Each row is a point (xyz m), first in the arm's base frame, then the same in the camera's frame.
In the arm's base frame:
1: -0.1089 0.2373 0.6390
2: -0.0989 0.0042 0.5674
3: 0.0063 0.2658 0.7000
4: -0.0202 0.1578 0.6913
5: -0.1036 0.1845 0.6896
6: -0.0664 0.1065 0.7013
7: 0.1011 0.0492 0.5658
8: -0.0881 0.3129 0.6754
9: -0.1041 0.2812 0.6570
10: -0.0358 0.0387 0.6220
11: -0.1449 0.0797 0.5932
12: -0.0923 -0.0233 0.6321
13: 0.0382 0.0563 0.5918
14: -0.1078 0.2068 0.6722
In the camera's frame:
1: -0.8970 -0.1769 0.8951
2: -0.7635 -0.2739 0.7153
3: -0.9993 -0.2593 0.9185
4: -0.9485 -0.2695 0.8197
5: -0.9270 -0.1851 0.8287
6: -0.9254 -0.2399 0.7609
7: -0.8445 -0.4450 0.7940
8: -0.9602 -0.1643 0.9528
9: -0.9284 -0.1637 0.9285
10: -0.8443 -0.3081 0.7368
11: -0.7945 -0.2024 0.7645
12: -0.8144 -0.2722 0.6664
13: -0.8483 -0.3784 0.7784
14: -0.9172 -0.1788 0.8548

